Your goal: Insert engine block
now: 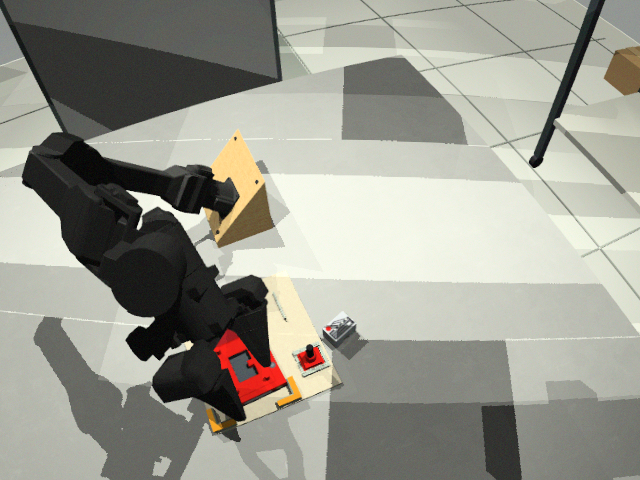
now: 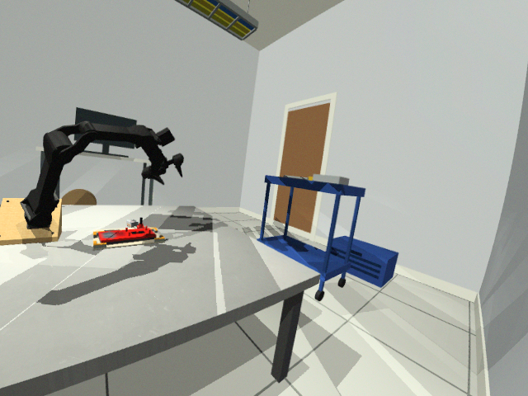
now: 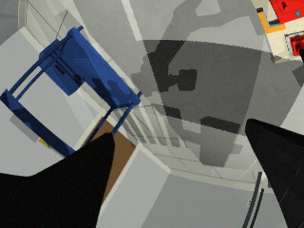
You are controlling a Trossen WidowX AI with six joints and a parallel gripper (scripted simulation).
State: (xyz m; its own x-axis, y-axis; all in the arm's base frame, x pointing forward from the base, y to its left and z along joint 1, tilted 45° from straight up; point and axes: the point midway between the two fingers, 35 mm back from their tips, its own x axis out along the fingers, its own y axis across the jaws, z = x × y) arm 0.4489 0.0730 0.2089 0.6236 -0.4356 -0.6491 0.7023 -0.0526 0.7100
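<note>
The grey engine block is 250 mm below my gripper tip, 170 mm to the left of it and 130 mm behind it.
</note>
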